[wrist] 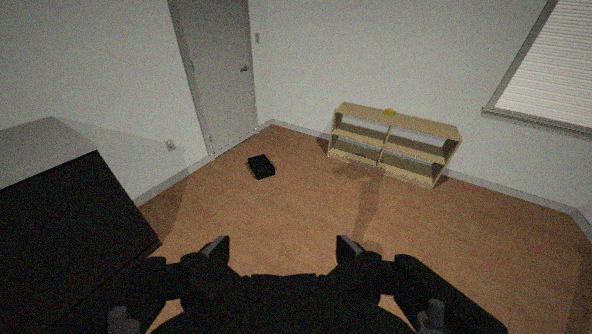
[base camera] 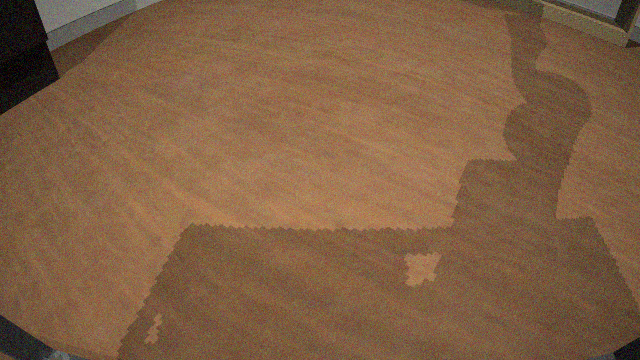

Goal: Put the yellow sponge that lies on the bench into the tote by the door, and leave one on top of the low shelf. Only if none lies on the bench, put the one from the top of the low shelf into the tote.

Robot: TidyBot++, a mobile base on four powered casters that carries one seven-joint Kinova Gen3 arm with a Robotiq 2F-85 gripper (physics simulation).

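Places are measured from the arm's base along level axes (x ahead, y left, z up), in centimetres.
Pixels of known places: gripper, fingertip midpoint: (wrist: 283,247).
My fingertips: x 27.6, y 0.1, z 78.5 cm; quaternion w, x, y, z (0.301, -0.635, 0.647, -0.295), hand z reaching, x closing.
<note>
Behind a point stands the place of what it marks.
A small yellow sponge (wrist: 390,112) @(x 204.6, y -114.0, z 24.7 cm) lies on top of the low wooden shelf (wrist: 421,124) @(x 183.2, y -138.2, z 21.4 cm), which stands against the far wall in the wrist view. The black tote (wrist: 261,166) @(x 193.6, y 25.7, z -39.3 cm) stands on the floor near the door (wrist: 220,75) @(x 235.4, y 66.8, z 50.0 cm), left of the shelf. Its inside is too dark to make out. My gripper (wrist: 283,247) @(x 27.6, y 0.1, z 78.5 cm) is open, with no object between its fingers, and is far from the sponge, the shelf and the tote. The bench cannot be made out for certain in these views.
A dark cabinet (wrist: 75,215) @(x 75.2, y 98.1, z 21.9 cm) (base camera: 22,55) @(x 89.2, y 96.4, z -26.1 cm) with a light grey top (wrist: 45,145) @(x 89.6, y 104.6, z 51.4 cm) stands at the left. A window with a blind (wrist: 555,70) @(x 161.1, y -218.3, z 82.4 cm) is in the wall at the right. The shelf's base (base camera: 585,22) @(x 164.8, y -136.9, z -34.0 cm) shows at the top right of the base view. Shadows lie across the wooden floor.
</note>
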